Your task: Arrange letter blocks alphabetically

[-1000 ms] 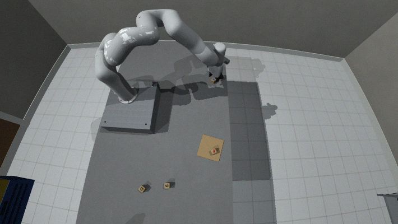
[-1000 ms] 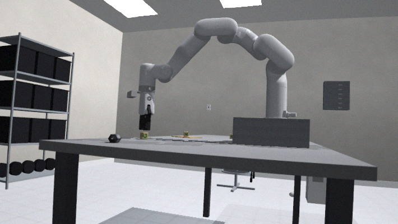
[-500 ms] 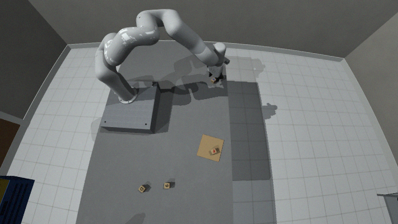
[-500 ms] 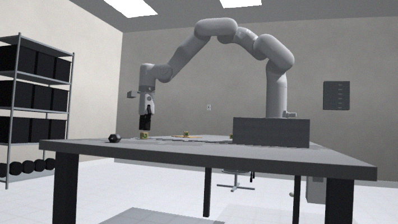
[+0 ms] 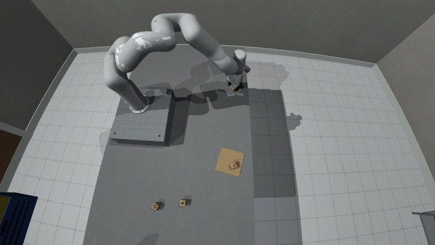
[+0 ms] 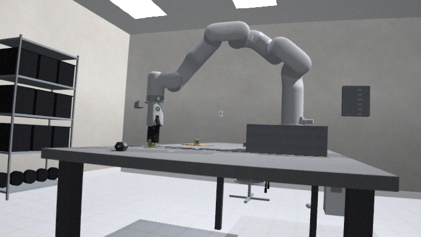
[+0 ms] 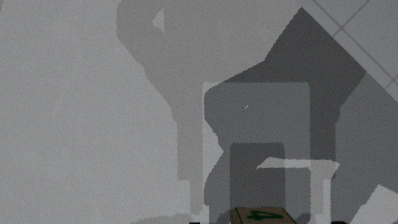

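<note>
My gripper is now 500 mm to the left of the tan mat, 60 mm short of it and 30 mm above it. From my hand the other things lie so: black faceted object 320 mm to the left, 130 mm behind, 20 mm below.
</note>
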